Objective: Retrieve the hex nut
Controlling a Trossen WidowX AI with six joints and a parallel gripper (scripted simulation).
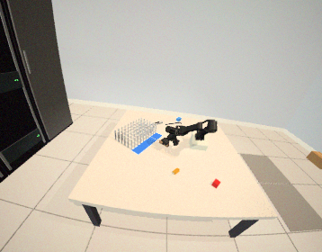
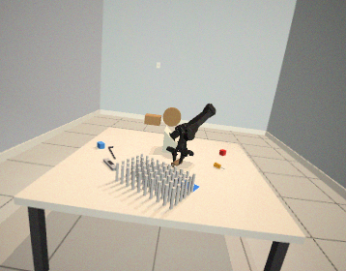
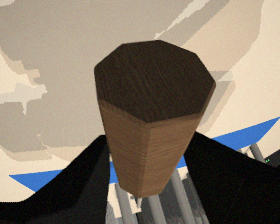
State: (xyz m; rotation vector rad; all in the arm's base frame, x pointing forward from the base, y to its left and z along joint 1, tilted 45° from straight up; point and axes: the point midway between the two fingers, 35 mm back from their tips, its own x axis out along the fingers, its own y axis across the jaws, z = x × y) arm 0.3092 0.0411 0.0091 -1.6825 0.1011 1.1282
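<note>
My gripper tip is now 14 cm short of the blue taped strip, 5 cm to the left of it and 3 cm above it. The rest, counted from my gripper tip: orange-handled tool: 30 cm to the left, 7 cm behind, 2 cm below; then flat grey tool: 42 cm to the right, 5 cm ahead, 2 cm below; then red cube: 41 cm to the left, 35 cm behind, 1 cm below.
</note>
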